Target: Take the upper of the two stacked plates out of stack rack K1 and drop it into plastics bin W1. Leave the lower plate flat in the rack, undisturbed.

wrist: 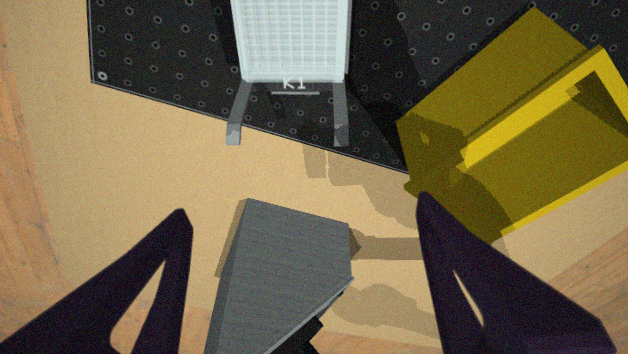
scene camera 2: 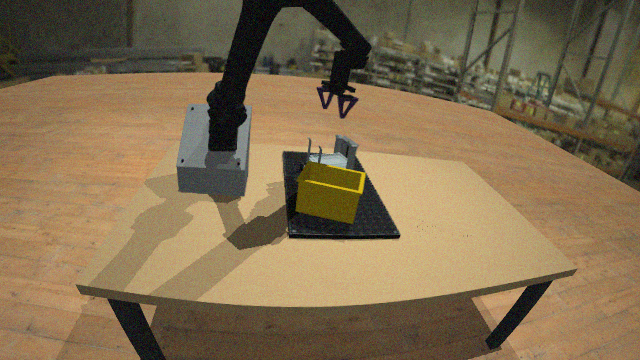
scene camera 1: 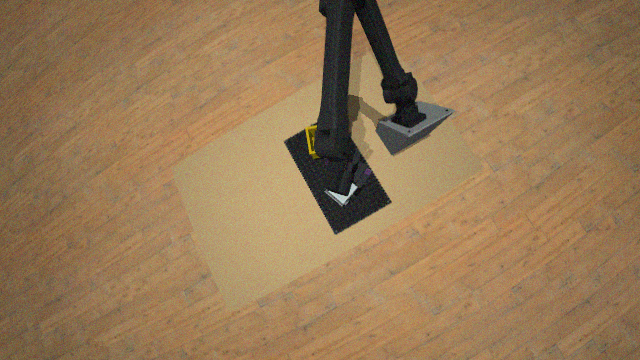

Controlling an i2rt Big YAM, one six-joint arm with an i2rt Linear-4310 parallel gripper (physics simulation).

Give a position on a yellow plastics bin W1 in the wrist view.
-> At 451, 190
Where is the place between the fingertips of my gripper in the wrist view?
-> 300, 210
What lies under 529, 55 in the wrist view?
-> A yellow plastics bin W1.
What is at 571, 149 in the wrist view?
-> A yellow plastics bin W1.
